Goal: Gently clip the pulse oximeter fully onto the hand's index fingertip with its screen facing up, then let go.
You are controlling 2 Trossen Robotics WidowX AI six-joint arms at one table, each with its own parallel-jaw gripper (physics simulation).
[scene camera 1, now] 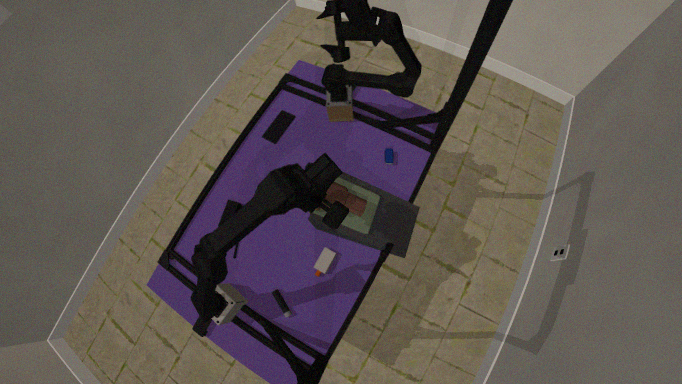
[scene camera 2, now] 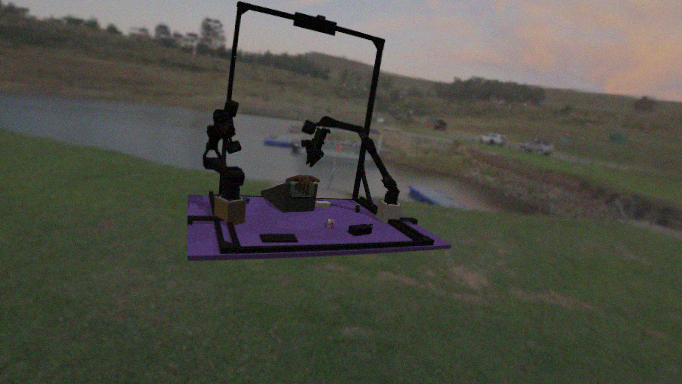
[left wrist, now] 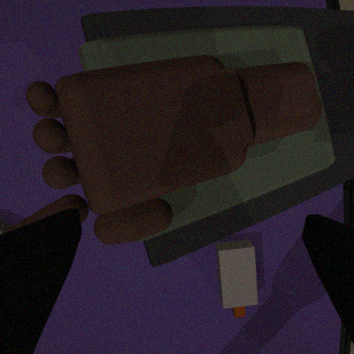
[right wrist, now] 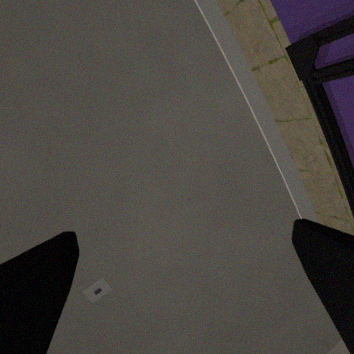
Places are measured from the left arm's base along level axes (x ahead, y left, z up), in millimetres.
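Pixels of known places: left gripper, fingertip midpoint: (scene camera 1: 321, 200) (scene camera 2: 308, 165) (left wrist: 194, 223); right gripper, fingertip midpoint: (scene camera 1: 319, 32) (scene camera 2: 228, 142) (right wrist: 186, 236); left arm's base, origin of the base link: (scene camera 1: 216, 304) (scene camera 2: 390, 202); right arm's base, origin of the base link: (scene camera 1: 339, 94) (scene camera 2: 230, 197).
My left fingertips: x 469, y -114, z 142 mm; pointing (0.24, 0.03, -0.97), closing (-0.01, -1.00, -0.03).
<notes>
Ahead of a thing's pixels: the offset from my left fingertips to its middle.
The brown hand (scene camera 1: 357, 204) (scene camera 2: 302, 178) (left wrist: 145, 135) lies on a green pad on a dark wedge stand. Its index finger (left wrist: 60, 206) sticks out past the curled fingers, partly hidden by a gripper finger in the left wrist view. A small white and red thing {dx -89, dy +253, dz -232 mm} (scene camera 2: 330, 223), seemingly the pulse oximeter, rests on the purple table; it is too small to tell its screen side. The left arm hides it in scene camera 1. My left gripper (scene camera 2: 311, 162) (left wrist: 194, 223) is open and empty, above the hand, pointing down. My right gripper (scene camera 1: 321, 32) (right wrist: 186, 236) is open and empty, raised far from the hand.
A white box {dx -140, dy -74, dz -233 mm} (scene camera 1: 325, 260) (scene camera 2: 324, 203) (left wrist: 238, 277) with an orange tip lies beside the stand (scene camera 1: 400, 220) (left wrist: 335, 60). A dark cylinder {dx -342, dy -41, dz -234 mm} (scene camera 1: 281, 303), a blue item {dx +322, dy -34, dz -231 mm} (scene camera 1: 389, 155), a black slab {dx +187, dy +426, dz -243 mm} (scene camera 1: 279, 127) (scene camera 2: 278, 238) and a black case {dx -220, dy +325, dz -230 mm} (scene camera 2: 360, 229) lie around. Black rails edge the table.
</notes>
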